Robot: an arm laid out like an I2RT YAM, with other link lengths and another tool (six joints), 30 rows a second.
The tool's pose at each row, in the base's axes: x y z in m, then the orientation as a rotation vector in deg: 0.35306, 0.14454, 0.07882, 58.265, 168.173, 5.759; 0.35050, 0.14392, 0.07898, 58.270, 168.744, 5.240; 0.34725, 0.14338, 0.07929, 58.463, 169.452, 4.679; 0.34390, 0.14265, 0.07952, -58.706, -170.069, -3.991; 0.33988, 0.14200, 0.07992, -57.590, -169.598, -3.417; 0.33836, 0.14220, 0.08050, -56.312, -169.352, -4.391; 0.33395, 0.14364, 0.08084, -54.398, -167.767, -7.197; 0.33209, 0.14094, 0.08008, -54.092, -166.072, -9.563; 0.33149, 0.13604, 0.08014, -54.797, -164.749, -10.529; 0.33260, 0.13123, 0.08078, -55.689, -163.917, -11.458; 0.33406, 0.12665, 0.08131, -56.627, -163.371, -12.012; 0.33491, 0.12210, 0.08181, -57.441, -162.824, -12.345; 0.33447, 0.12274, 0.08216, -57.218, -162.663, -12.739; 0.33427, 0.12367, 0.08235, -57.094, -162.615, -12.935; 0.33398, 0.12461, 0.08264, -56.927, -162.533, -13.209
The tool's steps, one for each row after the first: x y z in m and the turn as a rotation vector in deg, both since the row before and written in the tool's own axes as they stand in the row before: 0.00163, -0.00205, -0.00033, 0.496, 0.388, -0.106; 0.00222, -0.00241, -0.00047, 0.585, 0.557, -0.015; 0.00219, -0.00262, -0.00036, 0.661, 0.538, 0.034; 0.00277, -0.00297, -0.00048, 0.608, 0.670, -0.558; 0.00134, -0.00075, -0.00057, -0.391, 0.801, -0.719; 0.00441, -0.00148, -0.00022, -1.108, 2.509, -0.828; -0.00013, -0.00332, 0.00056, -1.029, 2.002, 0.168; -0.00236, -0.00429, -0.00067, -0.377, 1.112, 0.733; -0.00363, -0.00310, -0.00141, -0.508, 0.593, 0.723; -0.00381, -0.00266, -0.00135, -0.350, 0.255, 0.690; -0.00334, -0.00296, -0.00131, -0.193, 0.258, 0.626; 0.00079, 0.00025, -0.00020, -0.181, 0.281, -0.105; 0.00075, 0.00061, -0.00001, -0.096, 0.115, -0.070; 0.00085, 0.00057, -0.00009, -0.132, 0.172, -0.089
